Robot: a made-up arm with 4 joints. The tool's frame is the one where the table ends.
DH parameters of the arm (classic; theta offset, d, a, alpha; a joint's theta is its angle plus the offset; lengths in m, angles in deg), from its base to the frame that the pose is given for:
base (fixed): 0 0.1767 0 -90
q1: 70.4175 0 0.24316 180
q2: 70.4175 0.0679 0.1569 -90
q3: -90 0.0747 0.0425 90
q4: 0 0.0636 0.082 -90
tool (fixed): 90 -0.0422 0 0
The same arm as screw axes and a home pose.
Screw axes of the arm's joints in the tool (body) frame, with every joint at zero. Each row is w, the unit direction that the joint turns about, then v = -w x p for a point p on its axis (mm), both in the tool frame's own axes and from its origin. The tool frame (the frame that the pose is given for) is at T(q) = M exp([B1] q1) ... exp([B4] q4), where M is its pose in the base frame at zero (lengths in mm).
B1 = (0, 1, 0, -196.6, 0.0, -174.8)
B2 = (0, -1, 0, -32.5, 0.0, 93.3)
B3 = (0, 0, 1, 124.5, -63.6, 0.0)
B4 = (-1, 0, 0, 0.0, -42.2, 82.0)
M =
1 0 0 174.8
0 1 0 -192.4
0 0 1 -19.9
0 0 0 1

